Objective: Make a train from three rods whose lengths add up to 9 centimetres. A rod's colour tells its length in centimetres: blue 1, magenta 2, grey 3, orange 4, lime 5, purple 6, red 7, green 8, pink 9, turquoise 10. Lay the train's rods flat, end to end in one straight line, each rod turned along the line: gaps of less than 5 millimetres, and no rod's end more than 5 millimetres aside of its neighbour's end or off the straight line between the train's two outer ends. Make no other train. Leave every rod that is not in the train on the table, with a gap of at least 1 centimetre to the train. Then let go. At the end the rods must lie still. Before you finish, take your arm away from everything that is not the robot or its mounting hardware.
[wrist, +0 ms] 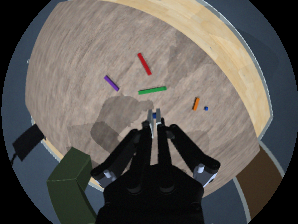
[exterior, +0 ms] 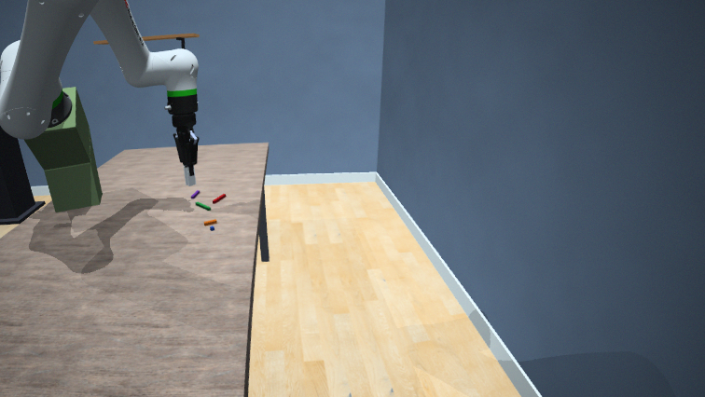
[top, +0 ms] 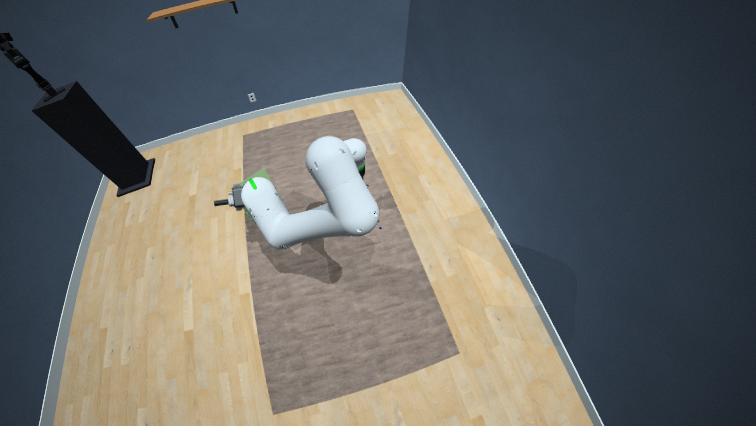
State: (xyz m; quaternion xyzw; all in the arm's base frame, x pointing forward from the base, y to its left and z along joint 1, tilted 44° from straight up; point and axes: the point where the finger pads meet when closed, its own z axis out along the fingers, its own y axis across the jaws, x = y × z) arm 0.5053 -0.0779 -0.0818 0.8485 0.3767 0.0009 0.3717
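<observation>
The green rod is 12 cm below my hand, 3 cm to the left of it and 3 cm ahead of it. The rest, counted from my hand: red rod (12 cm below, 9 cm to the left, 8 cm ahead); then purple rod (14 cm to the left, 12 cm below, 2 cm behind); then orange rod (12 cm below, 11 cm to the right, 7 cm ahead).
</observation>
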